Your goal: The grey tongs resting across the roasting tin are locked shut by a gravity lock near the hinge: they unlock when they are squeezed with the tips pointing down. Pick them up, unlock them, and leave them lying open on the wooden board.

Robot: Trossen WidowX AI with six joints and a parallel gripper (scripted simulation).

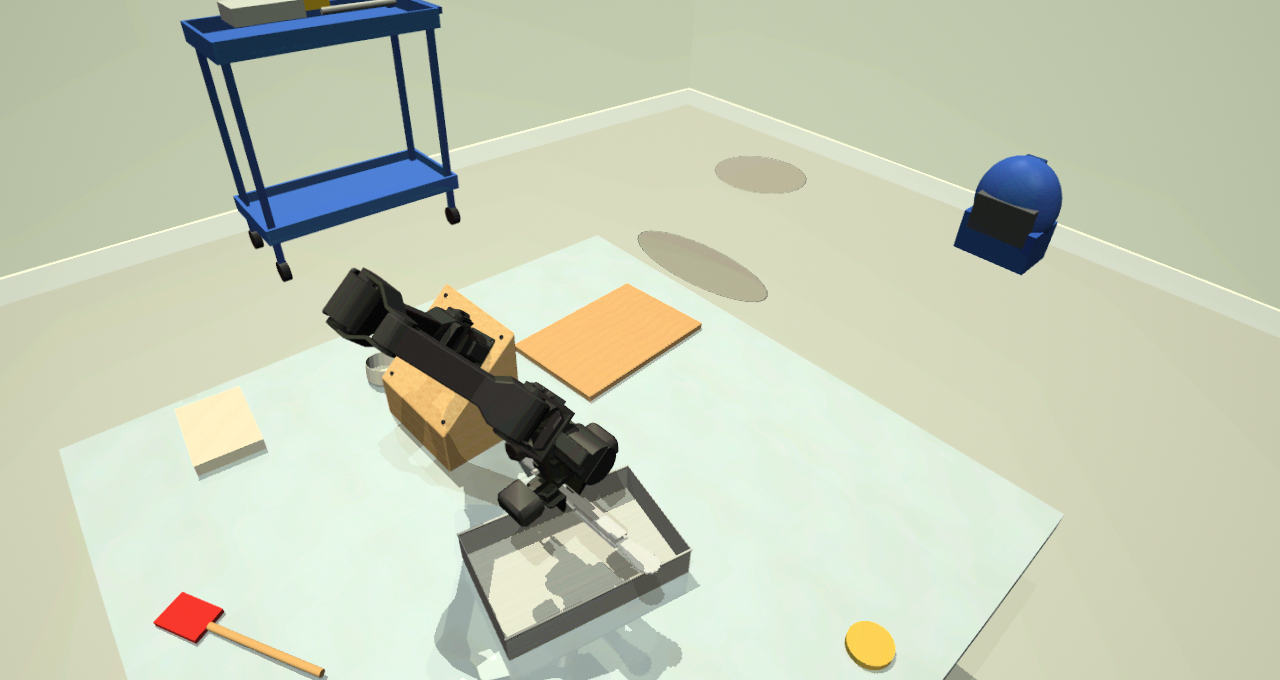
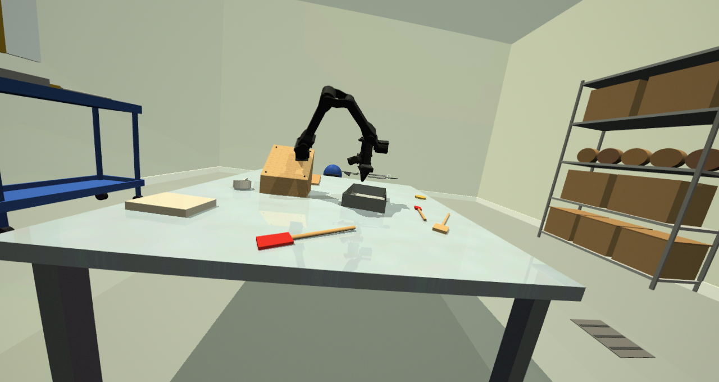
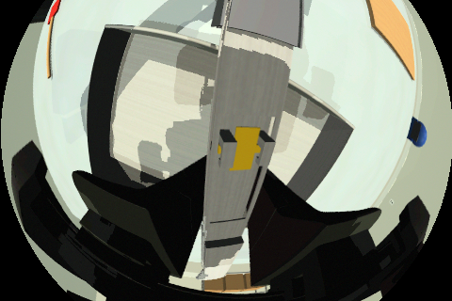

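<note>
Right now my gripper tip is 4 cm below the yellow lock piece and 3 cm past it. The rest, counted from my gripper tip: grey roasting tin 7 cm below, 3 cm ahead, 2 cm to the right; yellow disc 45 cm ahead, 16 cm to the left, 9 cm below; red spatula 44 cm to the right, 25 cm behind, 10 cm below.
</note>
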